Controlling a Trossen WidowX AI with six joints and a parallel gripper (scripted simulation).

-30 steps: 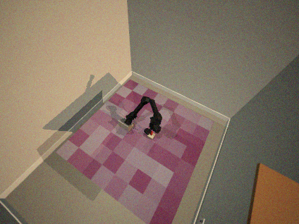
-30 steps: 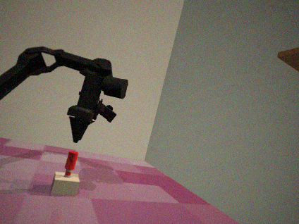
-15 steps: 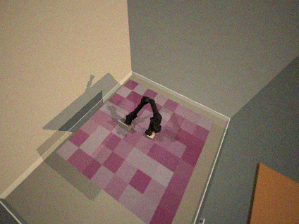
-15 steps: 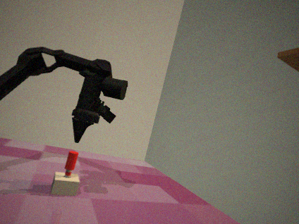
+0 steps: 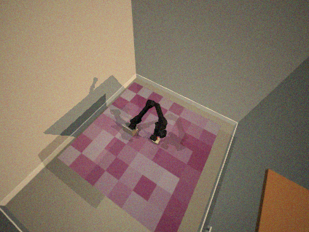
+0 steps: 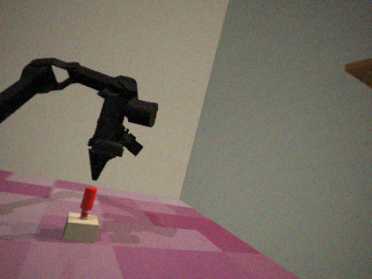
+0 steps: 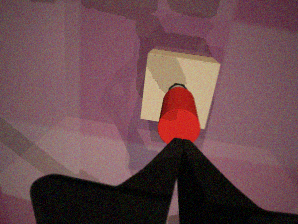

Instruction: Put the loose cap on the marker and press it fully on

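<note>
Right now the red cap is 40 mm below my gripper tip. The rest, counted from my gripper tip: holder block (110 mm below).
</note>
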